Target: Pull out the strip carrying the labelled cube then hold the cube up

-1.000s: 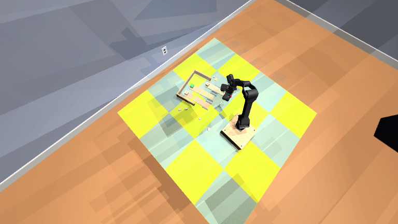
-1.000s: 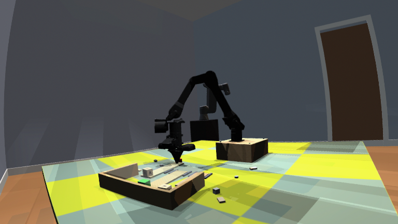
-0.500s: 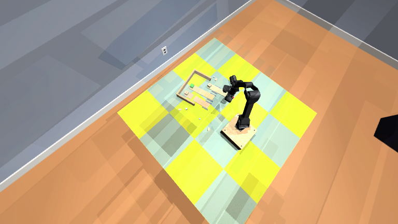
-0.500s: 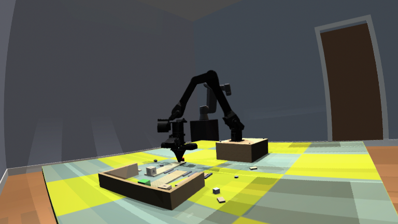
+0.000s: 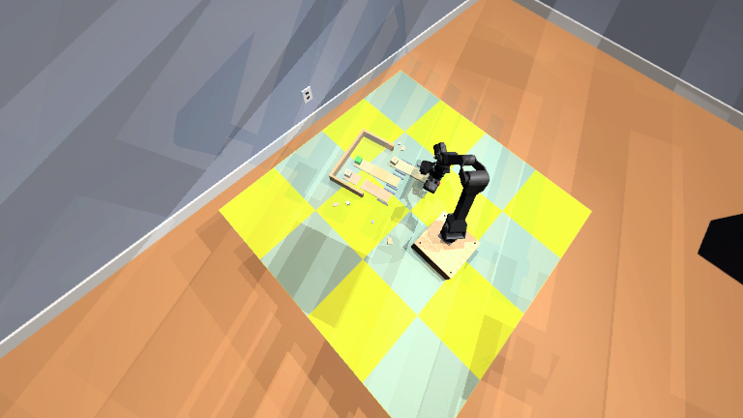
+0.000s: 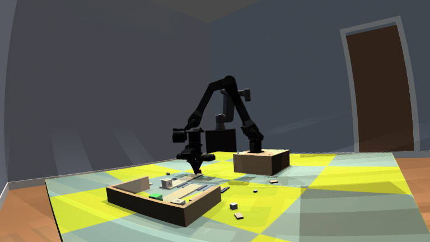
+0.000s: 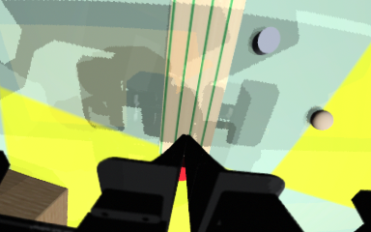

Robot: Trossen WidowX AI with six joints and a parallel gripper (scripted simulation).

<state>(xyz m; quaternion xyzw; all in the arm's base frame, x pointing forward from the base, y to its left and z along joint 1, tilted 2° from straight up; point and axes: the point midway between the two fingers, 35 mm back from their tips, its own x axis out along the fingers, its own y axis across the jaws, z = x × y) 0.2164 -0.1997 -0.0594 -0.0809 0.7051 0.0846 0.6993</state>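
My gripper tip is now 30 mm past the small red block, 10 mm to the left of it and 10 mm below it. Also, from my gripper tip: cube: 230 mm ahead, 380 mm to the left.
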